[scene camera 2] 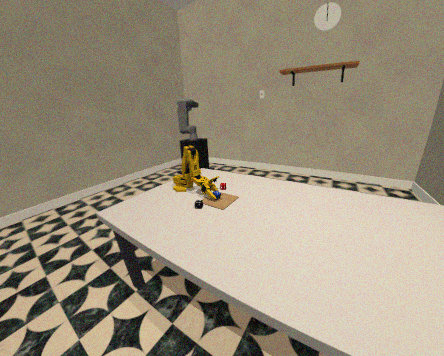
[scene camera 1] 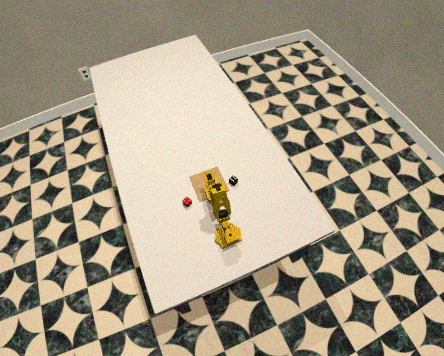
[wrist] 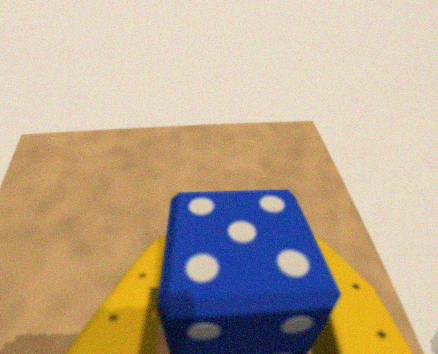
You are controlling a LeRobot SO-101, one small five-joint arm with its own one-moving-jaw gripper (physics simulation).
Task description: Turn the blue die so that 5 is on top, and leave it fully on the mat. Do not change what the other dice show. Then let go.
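Where they show: hand at its tool point: (scene camera 2: pixel 219 195) (wrist: pixel 176 252); arm's base at its link origin: (scene camera 2: pixel 186 188) (scene camera 1: pixel 226 231).
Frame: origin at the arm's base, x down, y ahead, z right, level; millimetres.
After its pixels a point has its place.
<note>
The blue die (wrist: pixel 242 250) {z 35, x -45, y 237 mm} (scene camera 2: pixel 216 194) {z 48, x -40, y 245 mm} is between the two yellow jaws of my gripper (wrist: pixel 245 300) (scene camera 2: pixel 215 196) {z 22, x -23, y 246 mm}, which press on its left and right sides. In the wrist view its five-pip face is turned up toward the camera, and a darker face with pips shows below it. The tan mat (wrist: pixel 100 200) {z -5, x -4, y 276 mm} (scene camera 2: pixel 225 203) {z 48, x -4, y 292 mm} (scene camera 1: pixel 199 179) {z -6, x -4, y 280 mm} lies under and beyond the die. Whether the die touches the mat cannot be told. In scene camera 1 the arm hides the die. A red die (scene camera 1: pixel 187 201) {z -97, x -29, y 183 mm} (scene camera 2: pixel 223 186) {z -86, x -20, y 199 mm} and a black die (scene camera 1: pixel 233 180) {z 124, x -31, y 194 mm} (scene camera 2: pixel 199 204) {z 138, x -23, y 216 mm} sit off the mat on opposite sides.
The yellow arm (scene camera 1: pixel 220 202) {z 2, x -194, y 39 mm} (scene camera 2: pixel 190 167) {z 37, x -148, y 88 mm} stands on the white table (scene camera 1: pixel 165 130) {z -58, x 0, y 641 mm} (scene camera 2: pixel 320 240) {z 116, x 0, y 692 mm}, its base near one end. The red and black dice are each a short way from the mat's edges.
</note>
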